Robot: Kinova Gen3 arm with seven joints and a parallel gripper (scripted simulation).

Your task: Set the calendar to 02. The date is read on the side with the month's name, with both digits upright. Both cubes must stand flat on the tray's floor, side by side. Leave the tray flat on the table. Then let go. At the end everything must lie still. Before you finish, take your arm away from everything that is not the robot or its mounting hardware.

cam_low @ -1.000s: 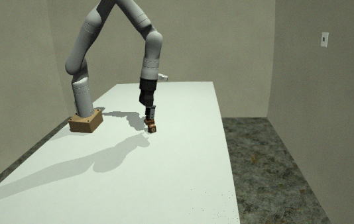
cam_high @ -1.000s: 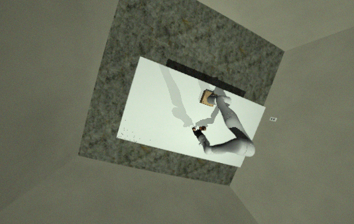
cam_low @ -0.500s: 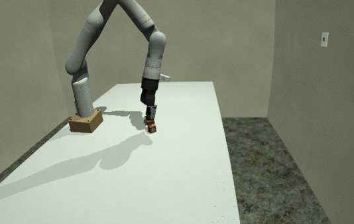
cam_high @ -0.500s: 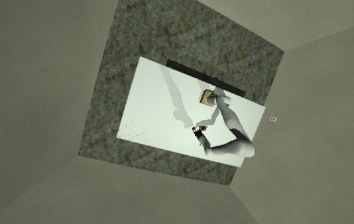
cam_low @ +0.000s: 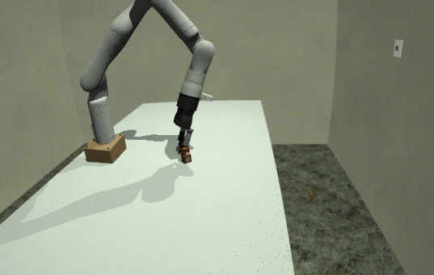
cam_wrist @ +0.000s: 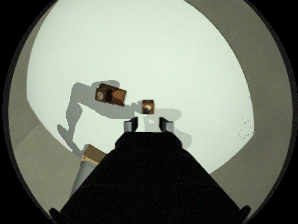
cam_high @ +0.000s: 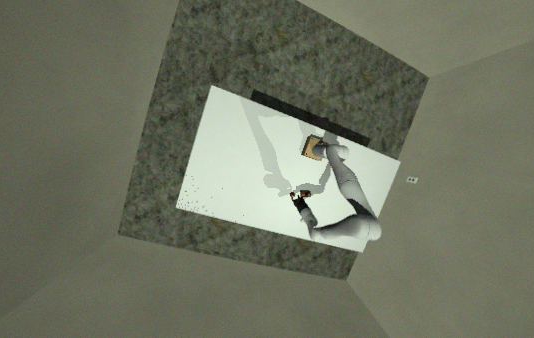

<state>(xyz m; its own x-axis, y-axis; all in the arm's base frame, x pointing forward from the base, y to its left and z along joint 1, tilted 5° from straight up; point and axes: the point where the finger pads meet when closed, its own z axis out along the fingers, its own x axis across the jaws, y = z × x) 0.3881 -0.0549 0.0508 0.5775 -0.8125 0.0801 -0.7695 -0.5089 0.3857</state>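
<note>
Right now the brown calendar cube is 8 cm below my hand. Round my hand: brown tray 11 cm to the left, 9 cm below, 4 cm behind.
</note>
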